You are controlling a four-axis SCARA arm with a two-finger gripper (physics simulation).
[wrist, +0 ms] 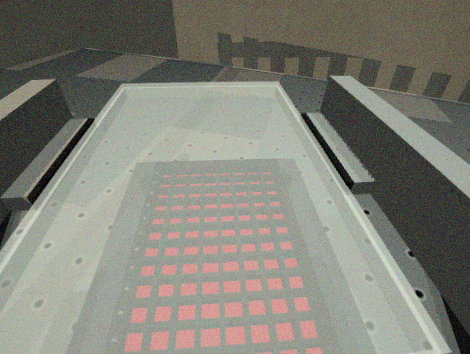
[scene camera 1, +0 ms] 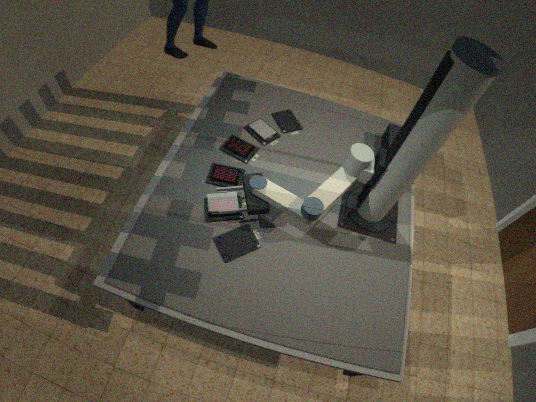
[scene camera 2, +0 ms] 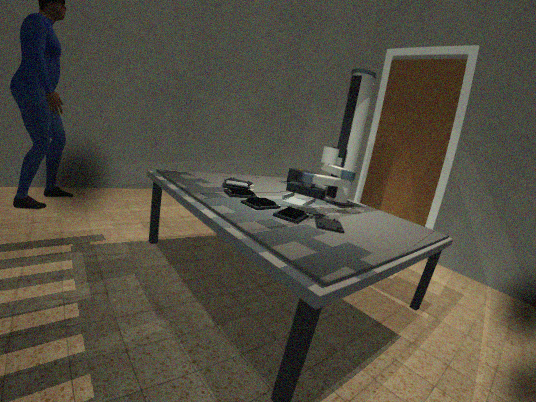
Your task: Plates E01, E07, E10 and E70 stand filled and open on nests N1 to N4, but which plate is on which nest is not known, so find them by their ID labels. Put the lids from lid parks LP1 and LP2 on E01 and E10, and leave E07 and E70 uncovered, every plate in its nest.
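Where they show: gripper, fingertip midpoint: (wrist: 199, 101) (scene camera 1: 217, 200) (scene camera 2: 294, 200); arm's base, origin of the base link: (scene camera 1: 369, 210) (scene camera 2: 335, 202).
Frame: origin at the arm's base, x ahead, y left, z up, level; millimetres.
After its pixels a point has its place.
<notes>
My gripper (scene camera 1: 226, 202) @[z 95, x 686, y 256 mm] (scene camera 2: 298, 199) @[z 95, x 686, y 256 mm] (wrist: 199, 101) @[z 95, x 686, y 256 mm] is shut on a clear lid (scene camera 1: 220, 198) @[z 89, x 678, y 237 mm] (scene camera 2: 296, 201) @[z 89, x 666, y 251 mm] (wrist: 210, 142) @[z 89, x 668, y 243 mm], held level by its long sides. A filled plate (scene camera 2: 291, 214) (wrist: 210, 270) is below it with a visible gap; its red wells show through the lid in the wrist view. Two open plates with red wells stand beyond: the nearer plate (scene camera 1: 225, 174) @[z 35, x 715, y 71 mm] (scene camera 2: 260, 202) @[z 38, x 749, y 102 mm] and the farther plate (scene camera 1: 239, 148) @[z 38, x 706, y -105 mm] (scene camera 2: 239, 192) @[z 35, x 746, y -86 mm]. A pale, covered plate (scene camera 1: 262, 130) @[z 42, x 633, y -268 mm] (scene camera 2: 237, 183) @[z 41, x 642, y -269 mm] stands past them. The ID labels are too small to read.
A dark, bare lid park (scene camera 1: 237, 243) @[z 23, x 550, y 381 mm] (scene camera 2: 329, 223) @[z 23, x 556, y 379 mm] lies on the near side of the plates in scene camera 1. Another dark, bare park (scene camera 1: 287, 121) @[z 22, x 526, y -412 mm] lies at the far end. The arm's column (scene camera 1: 415, 140) @[z 551, x 44, y 61 mm] (scene camera 2: 360, 115) @[z 600, x 38, y 65 mm] stands at the table edge. A person (scene camera 2: 37, 95) stands beyond the table.
</notes>
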